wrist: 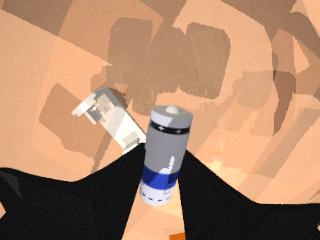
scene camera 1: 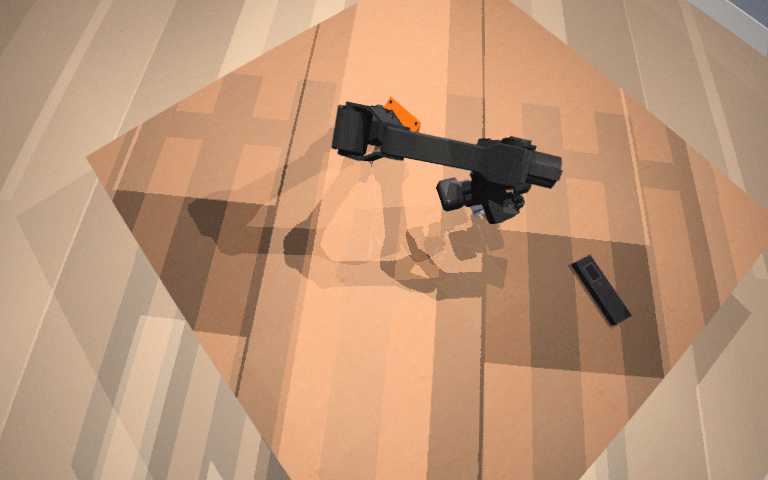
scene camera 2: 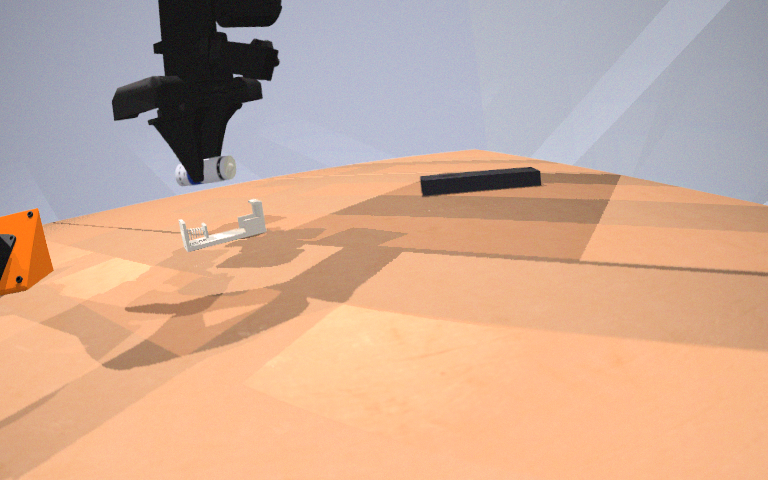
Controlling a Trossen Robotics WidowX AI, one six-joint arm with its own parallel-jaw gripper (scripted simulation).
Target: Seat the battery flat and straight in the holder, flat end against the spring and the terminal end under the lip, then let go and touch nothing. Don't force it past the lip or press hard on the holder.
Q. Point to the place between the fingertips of my gripper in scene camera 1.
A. At 473, 204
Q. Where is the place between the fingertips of my gripper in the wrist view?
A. At 162, 151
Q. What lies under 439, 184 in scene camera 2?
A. A black bar.
